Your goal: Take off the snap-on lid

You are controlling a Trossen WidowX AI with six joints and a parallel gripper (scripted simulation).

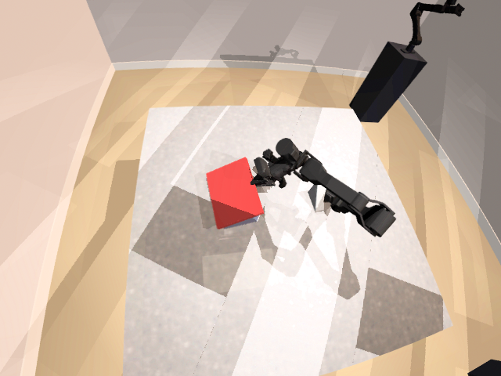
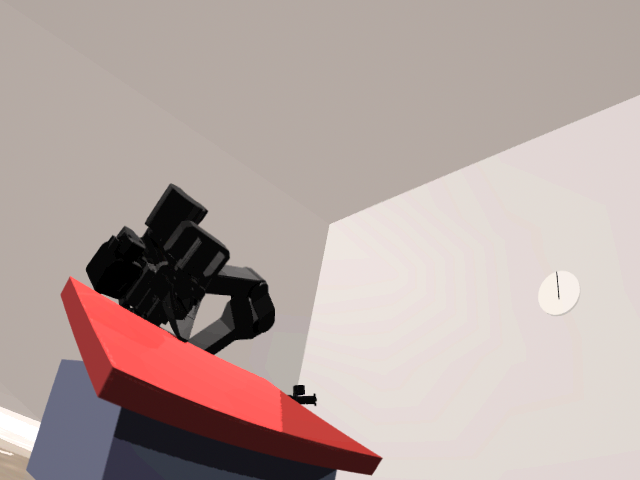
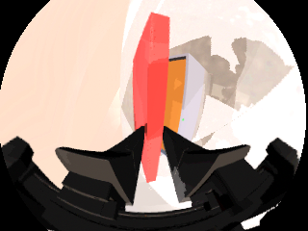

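Right now my gripper tip is 7 cm short of the red lid, 1 cm to the right of it and 3 cm above it. From my gripper tip the other things lie so: storage box 6 cm ahead, 1 cm to the left, 10 cm below.
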